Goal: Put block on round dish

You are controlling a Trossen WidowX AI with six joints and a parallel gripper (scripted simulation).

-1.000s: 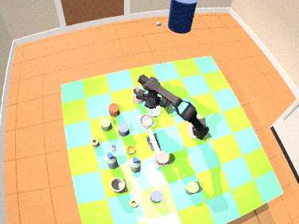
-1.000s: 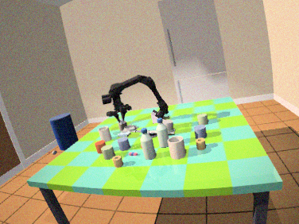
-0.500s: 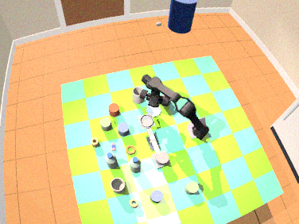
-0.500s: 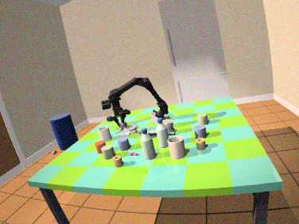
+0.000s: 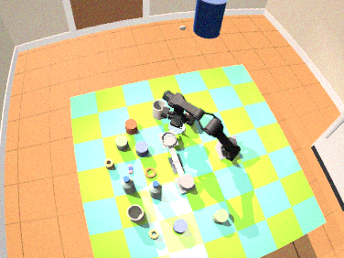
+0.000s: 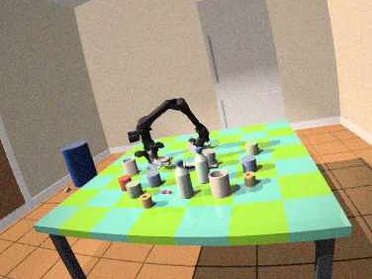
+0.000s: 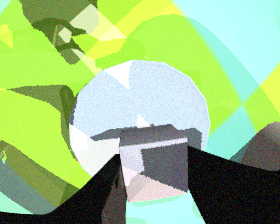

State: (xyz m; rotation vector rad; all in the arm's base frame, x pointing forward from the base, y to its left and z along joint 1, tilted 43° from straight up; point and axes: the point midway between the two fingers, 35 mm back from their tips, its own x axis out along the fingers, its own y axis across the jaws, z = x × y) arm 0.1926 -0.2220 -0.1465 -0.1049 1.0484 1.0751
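Right now the grey block is right at my gripper tip. Also, from my gripper tip: balance 220 mm to the left, 100 mm ahead, 10 mm below; then balance beam 220 mm to the left, 100 mm ahead, 10 mm above; then white round dish 30 mm below.
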